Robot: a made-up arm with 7 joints.
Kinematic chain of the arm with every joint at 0, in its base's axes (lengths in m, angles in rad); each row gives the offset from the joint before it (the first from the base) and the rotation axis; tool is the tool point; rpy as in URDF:
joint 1: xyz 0 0 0.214 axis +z
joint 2: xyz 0 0 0 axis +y
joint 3: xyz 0 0 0.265 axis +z
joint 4: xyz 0.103 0 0 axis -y
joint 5: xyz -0.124 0 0.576 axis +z
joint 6: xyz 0 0 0 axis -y
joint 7: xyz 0.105 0 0 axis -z
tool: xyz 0 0 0 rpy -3.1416 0 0
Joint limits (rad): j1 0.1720..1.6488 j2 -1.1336..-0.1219 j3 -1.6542..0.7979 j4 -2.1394..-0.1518 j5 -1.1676..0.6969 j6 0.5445..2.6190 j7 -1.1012..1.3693
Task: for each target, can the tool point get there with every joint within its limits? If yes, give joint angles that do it. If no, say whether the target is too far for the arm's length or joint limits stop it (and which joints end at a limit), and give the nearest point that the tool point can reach.
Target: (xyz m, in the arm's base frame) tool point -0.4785 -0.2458 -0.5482
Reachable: no: joint limits stop it (at a limit: joint 1, joint 3, joint 4, joint 5, joint 6) | nearest point 0.0385 -0.6761 0.0986 | short by 0.933 m
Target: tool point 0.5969 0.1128 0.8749
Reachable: yes | joints 1.2936 -0.4285 -0.8271 -1.5045 -0.2842 2.1561 -0.6447
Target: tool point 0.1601 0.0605 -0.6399
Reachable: no: joint limits stop it (at a limit: joint 1, joint 2, joint 3, joint 4, joint 6) | nearest point 0.6625 0.0161 0.0935 | short by 0.890 m
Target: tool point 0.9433 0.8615 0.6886
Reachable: no: too far | nearest point 0.5729 0.5101 0.6016 | short by 0.518 m
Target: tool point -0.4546 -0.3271 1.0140
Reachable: yes | joints 0.6630 -0.9797 0.0611 -0.5504 -0.7212 1.5762 1.0818
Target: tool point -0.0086 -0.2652 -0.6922
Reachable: no: joint limits stop it (at a limit: joint 1, joint 2, joint 3, joint 4, joint 6) | nearest point 0.0677 -0.6650 0.0899 | short by 0.882 m
